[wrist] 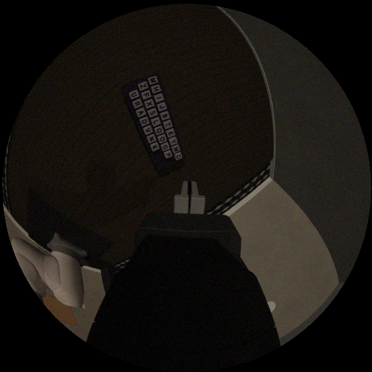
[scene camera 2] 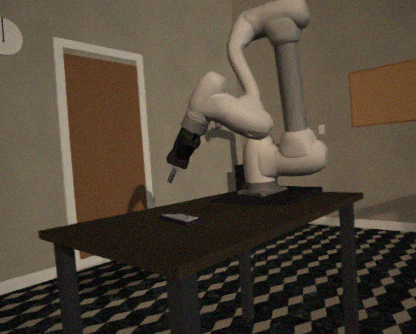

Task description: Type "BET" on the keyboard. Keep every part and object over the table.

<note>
I see my gripper [wrist: 188, 189] and a keyboard [wrist: 146, 97].
</note>
